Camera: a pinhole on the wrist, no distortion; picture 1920 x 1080 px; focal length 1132.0 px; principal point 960.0 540.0 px. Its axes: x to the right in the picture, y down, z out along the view. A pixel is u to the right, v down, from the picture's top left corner.
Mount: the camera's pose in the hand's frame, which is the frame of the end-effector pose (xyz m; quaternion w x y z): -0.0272 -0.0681 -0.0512 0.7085 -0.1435 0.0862 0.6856
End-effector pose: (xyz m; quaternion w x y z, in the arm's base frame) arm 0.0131 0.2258 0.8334 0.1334 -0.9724 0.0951 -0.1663
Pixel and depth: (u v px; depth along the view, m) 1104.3 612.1 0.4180
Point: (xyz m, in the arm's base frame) 0.0332 0.2076 0.4800
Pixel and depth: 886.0 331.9 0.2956
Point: 0.0990 0.2720 0.6154
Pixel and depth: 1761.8 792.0 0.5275
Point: -0.0949 -0.0965 0.3619
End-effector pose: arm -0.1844 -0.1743 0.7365 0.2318 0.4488 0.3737 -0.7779
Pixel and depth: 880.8 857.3 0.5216
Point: -0.2639 -0.5582 1.0371
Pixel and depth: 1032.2 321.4 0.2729
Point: -0.2706 -0.3581 0.7837
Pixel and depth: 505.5 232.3 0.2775
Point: -0.3877 -0.3218 0.8295
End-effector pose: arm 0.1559 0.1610 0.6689 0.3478 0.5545 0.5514 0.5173
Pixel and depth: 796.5 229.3 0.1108
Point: 0.2031 0.1738 0.6081
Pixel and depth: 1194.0 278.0 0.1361
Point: 0.2249 0.1693 0.6538
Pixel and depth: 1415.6 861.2 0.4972
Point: 0.5830 -0.0085 0.8268
